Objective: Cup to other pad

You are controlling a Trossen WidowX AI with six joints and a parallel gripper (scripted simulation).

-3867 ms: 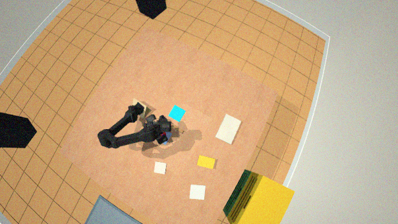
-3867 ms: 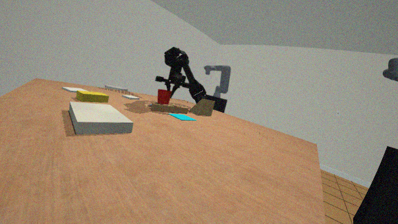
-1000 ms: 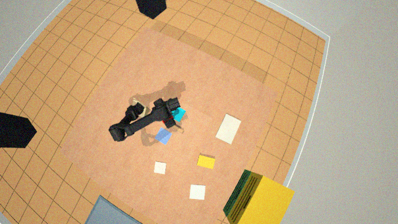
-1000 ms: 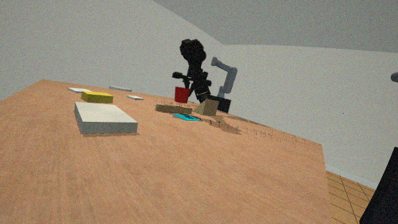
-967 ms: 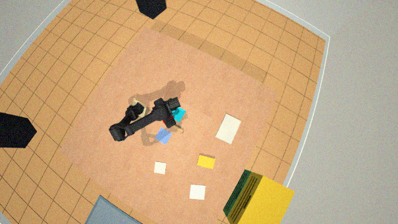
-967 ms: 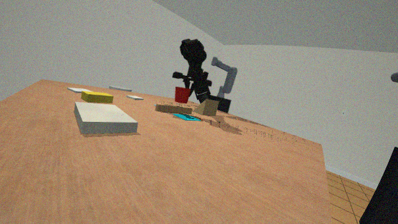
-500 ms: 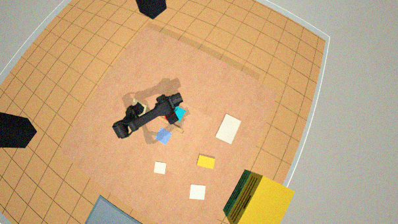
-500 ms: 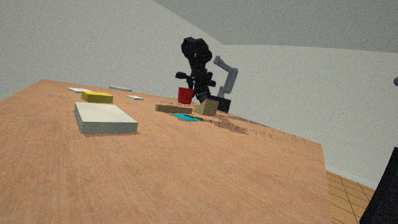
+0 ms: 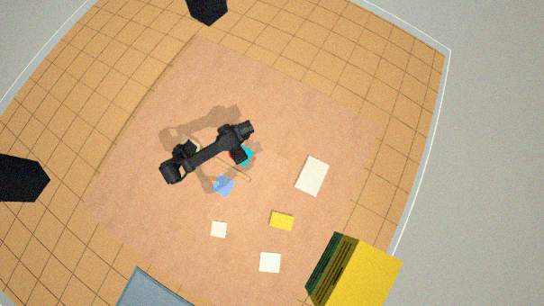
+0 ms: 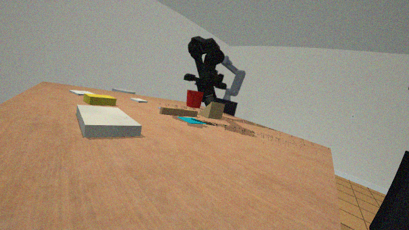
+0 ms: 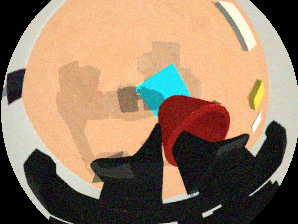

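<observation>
The cyan pad lies 100 mm below my gripper tip, 30 mm ahead of it and 10 mm to the left of it. The rest, counted from my gripper tip: blue pad 180 mm to the right, 100 mm below, 60 mm ahead; then wooden bar 90 mm below, 80 mm to the right, 40 mm ahead; then red cup 30 mm ahead, 10 mm to the right.
</observation>
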